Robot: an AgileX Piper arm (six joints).
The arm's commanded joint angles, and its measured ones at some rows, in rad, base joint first. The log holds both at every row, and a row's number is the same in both.
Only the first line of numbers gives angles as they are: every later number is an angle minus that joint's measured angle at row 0.
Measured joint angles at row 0: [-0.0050, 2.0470, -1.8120, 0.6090, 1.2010, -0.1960]
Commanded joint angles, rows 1 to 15: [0.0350, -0.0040, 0.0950, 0.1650, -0.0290, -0.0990]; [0.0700, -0.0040, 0.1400, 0.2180, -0.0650, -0.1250]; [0.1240, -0.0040, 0.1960, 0.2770, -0.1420, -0.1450]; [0.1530, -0.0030, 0.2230, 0.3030, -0.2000, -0.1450]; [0.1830, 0.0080, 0.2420, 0.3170, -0.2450, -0.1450]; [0.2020, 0.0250, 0.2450, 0.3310, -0.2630, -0.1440]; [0.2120, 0.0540, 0.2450, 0.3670, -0.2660, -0.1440]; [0.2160, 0.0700, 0.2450, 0.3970, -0.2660, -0.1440]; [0.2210, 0.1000, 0.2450, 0.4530, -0.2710, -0.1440]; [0.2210, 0.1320, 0.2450, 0.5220, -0.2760, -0.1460]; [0.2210, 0.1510, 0.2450, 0.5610, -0.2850, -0.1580]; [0.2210, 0.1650, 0.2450, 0.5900, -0.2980, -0.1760]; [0.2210, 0.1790, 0.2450, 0.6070, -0.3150, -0.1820]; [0.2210, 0.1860, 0.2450, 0.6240, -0.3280, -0.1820]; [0.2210, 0.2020, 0.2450, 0.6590, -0.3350, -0.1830]
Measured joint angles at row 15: [0.2170, 0.1880, 0.2420, 0.6080, -0.3220, -0.1620]
